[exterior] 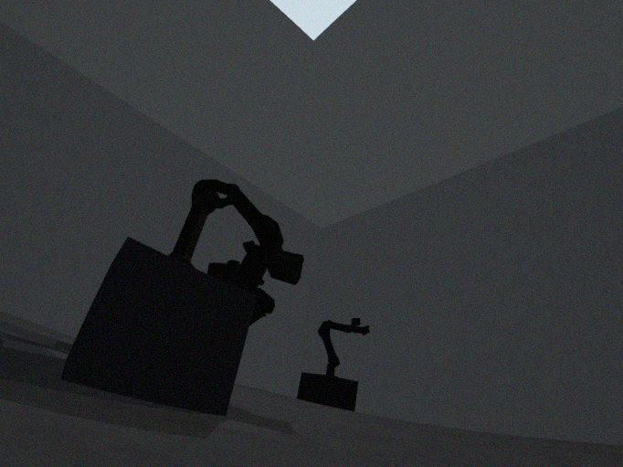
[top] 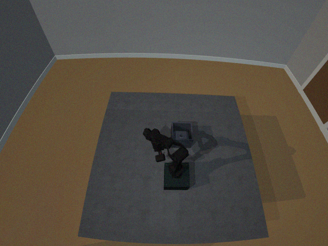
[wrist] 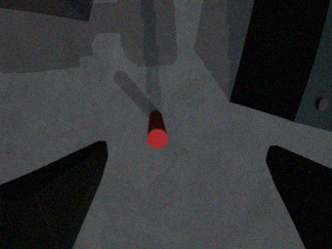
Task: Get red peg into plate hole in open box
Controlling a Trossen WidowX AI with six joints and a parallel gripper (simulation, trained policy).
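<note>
Now: the red peg 1 cm ahead of my gripper tip, 1 cm to the left of it and 7 cm below it. Round my gripper tip: plate 20 cm ahead, 14 cm to the right, 6 cm below.
</note>
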